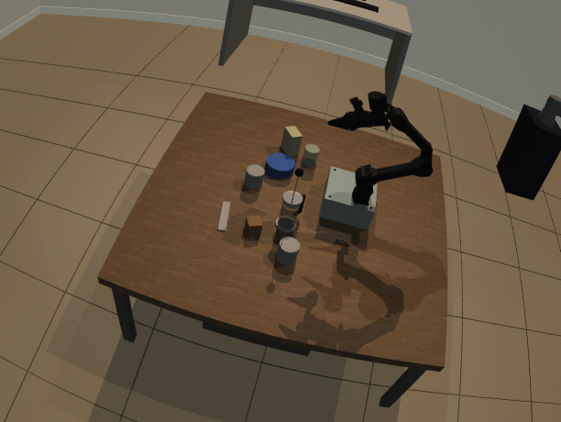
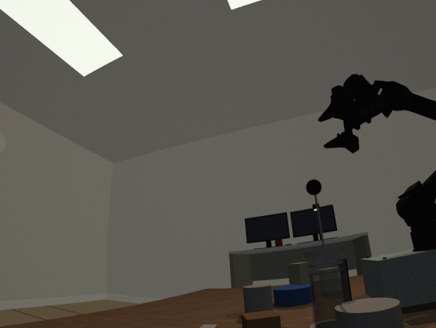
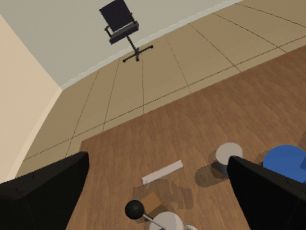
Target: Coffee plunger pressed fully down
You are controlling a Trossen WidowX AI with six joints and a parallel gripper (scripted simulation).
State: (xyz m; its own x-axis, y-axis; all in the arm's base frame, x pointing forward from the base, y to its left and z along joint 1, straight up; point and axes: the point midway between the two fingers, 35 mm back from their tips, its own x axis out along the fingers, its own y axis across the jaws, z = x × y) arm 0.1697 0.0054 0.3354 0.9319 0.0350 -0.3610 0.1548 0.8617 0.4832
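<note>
My gripper tip is now 29 cm above the glass coffee press, 9 cm to the right of it and 6 cm short of it. Also, from my gripper tip: brown cube: 40 cm below, 19 cm ahead, 17 cm to the left; then blue round block: 40 cm below, 20 cm to the right, 12 cm ahead; then pale flat bar: 42 cm below, 30 cm ahead, 13 cm to the left.
</note>
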